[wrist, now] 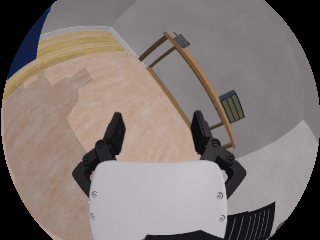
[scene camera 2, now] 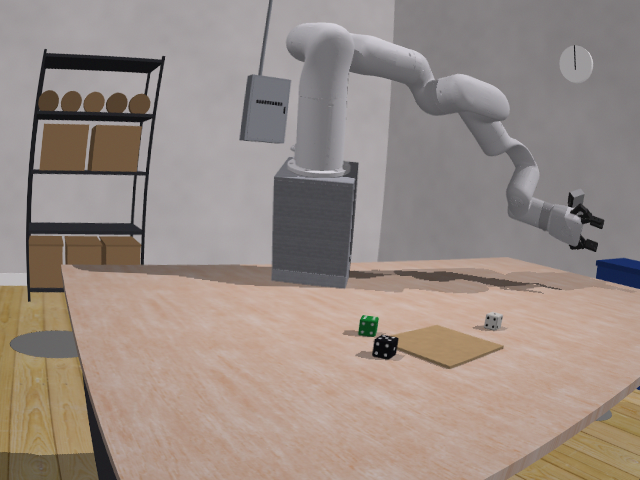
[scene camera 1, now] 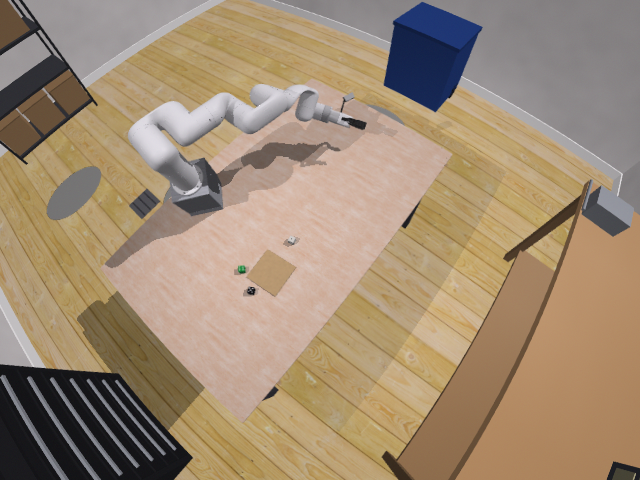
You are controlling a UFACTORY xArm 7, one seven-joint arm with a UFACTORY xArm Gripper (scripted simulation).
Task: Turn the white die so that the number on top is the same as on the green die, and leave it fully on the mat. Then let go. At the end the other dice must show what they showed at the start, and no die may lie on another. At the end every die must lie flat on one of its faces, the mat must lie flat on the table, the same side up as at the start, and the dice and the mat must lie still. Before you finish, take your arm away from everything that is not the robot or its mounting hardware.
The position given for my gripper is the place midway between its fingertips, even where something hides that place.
Note:
I see my gripper (scene camera 2: 600,236) and a brown mat (scene camera 2: 448,348).
The brown mat also shows in scene camera 1 (scene camera 1: 271,272). My gripper shows as well in the wrist view (wrist: 157,119). The wrist view misses the brown mat, which is hidden by my gripper.

